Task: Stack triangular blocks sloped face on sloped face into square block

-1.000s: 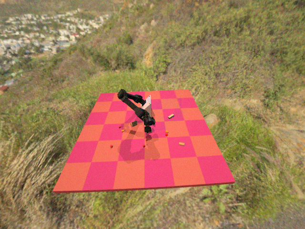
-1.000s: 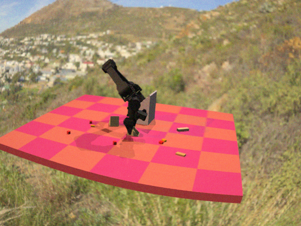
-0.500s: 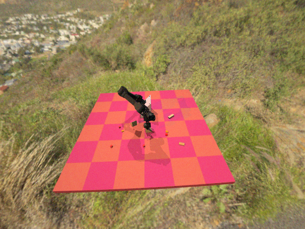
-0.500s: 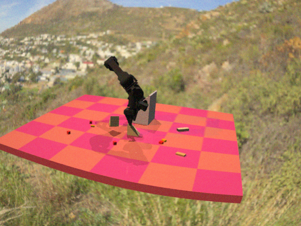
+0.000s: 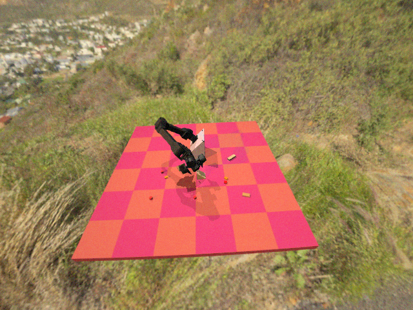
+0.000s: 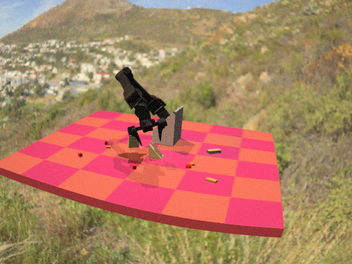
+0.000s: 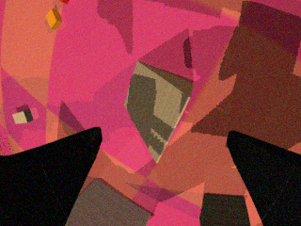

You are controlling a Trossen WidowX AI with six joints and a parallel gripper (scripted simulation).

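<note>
Right now my gripper tip is 1 cm to the right of the tan triangular block and 5 cm above it.
</note>
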